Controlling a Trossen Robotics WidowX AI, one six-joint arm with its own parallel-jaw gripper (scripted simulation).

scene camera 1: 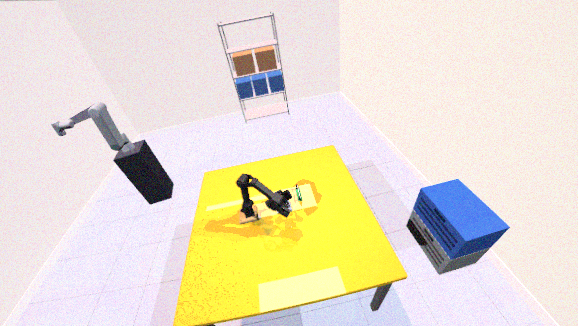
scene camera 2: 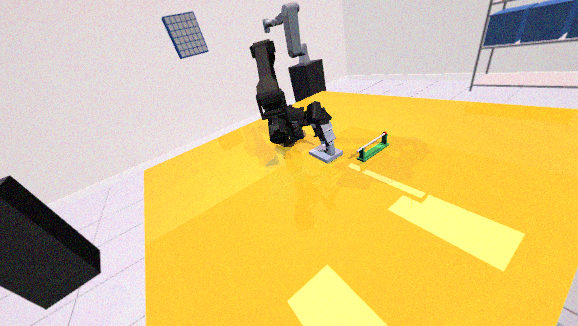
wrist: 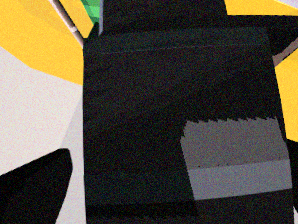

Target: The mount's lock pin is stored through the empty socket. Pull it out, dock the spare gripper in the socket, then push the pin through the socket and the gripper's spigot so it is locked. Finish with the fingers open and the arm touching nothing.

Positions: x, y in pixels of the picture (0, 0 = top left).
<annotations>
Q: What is my gripper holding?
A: Nothing.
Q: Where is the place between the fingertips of my gripper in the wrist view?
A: At 172, 154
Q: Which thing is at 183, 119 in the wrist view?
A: A spare gripper.
</annotations>
